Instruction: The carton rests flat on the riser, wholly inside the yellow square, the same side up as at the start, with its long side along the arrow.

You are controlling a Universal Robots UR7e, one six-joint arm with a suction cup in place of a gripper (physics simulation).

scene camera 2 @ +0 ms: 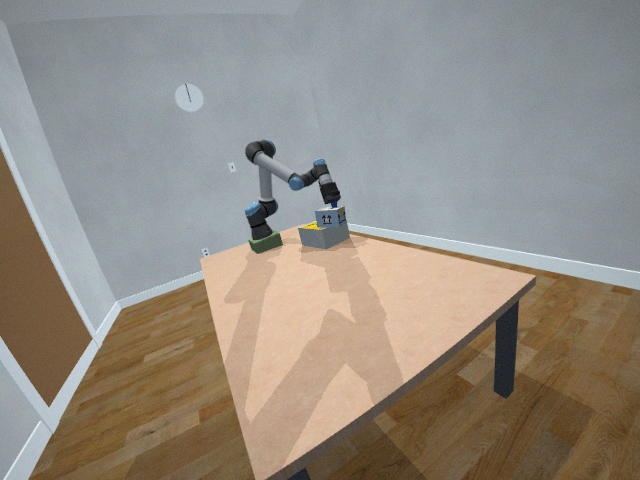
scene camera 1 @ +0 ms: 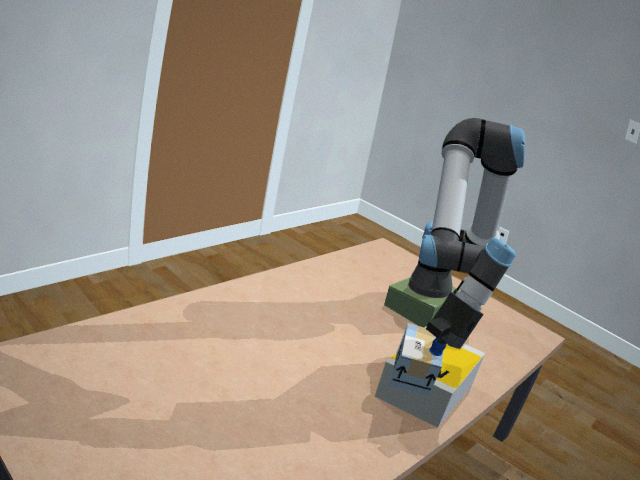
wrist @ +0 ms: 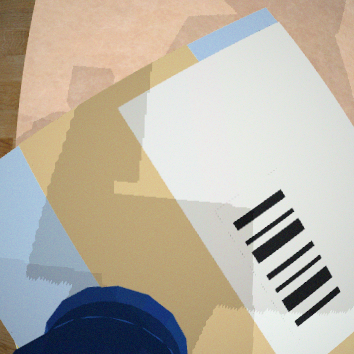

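Note:
The blue-grey carton (scene camera 1: 416,367) (scene camera 2: 326,217) (wrist: 150,225), with tan tape and a white barcode label on top, is upright, its printed side arrows pointing up. My gripper's blue suction cup (scene camera 1: 437,347) (scene camera 2: 334,204) (wrist: 115,325) is on the carton's top, off centre, and holds it. The carton is at the grey riser (scene camera 1: 413,400) (scene camera 2: 324,238), close to its top; whether it touches is unclear. In scene camera 1 its front bottom edge shows across the riser's near side. The yellow square (scene camera 1: 465,364) (scene camera 2: 311,225) shows beside the carton. The black arrow (scene camera 1: 443,374) is mostly hidden.
The arm stands on a green base block (scene camera 1: 412,303) (scene camera 2: 265,241) beside the riser. The riser stands near an edge of the wooden table (scene camera 1: 258,361) (scene camera 2: 439,289). Arm shadows fall across the table top. Walls stand behind the arm.

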